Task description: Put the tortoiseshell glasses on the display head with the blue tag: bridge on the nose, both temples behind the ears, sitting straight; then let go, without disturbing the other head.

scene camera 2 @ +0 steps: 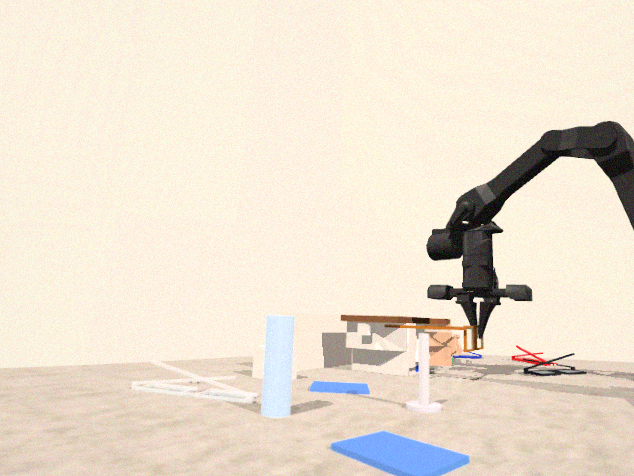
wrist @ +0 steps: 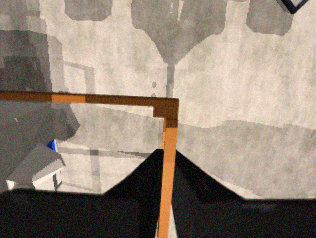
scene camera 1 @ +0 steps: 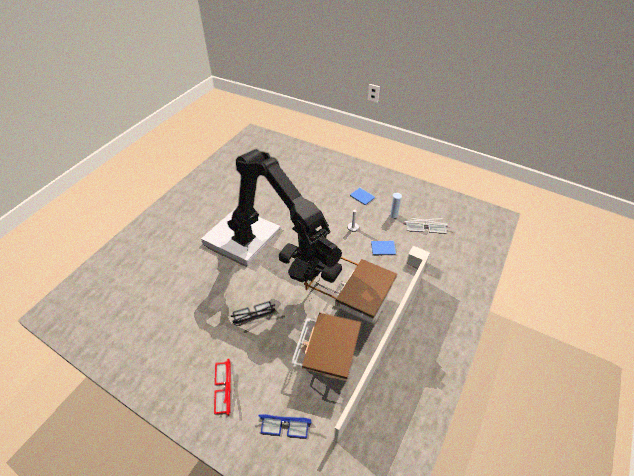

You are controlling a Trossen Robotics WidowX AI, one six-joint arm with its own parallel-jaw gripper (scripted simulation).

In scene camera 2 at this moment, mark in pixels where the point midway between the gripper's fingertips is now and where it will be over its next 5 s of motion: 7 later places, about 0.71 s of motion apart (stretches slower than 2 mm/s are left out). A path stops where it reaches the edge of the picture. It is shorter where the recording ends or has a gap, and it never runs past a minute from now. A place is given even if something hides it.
The gripper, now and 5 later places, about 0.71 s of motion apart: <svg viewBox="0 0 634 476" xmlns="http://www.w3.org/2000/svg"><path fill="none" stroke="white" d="M478 338L463 338L448 337L438 337L437 339L439 335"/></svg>
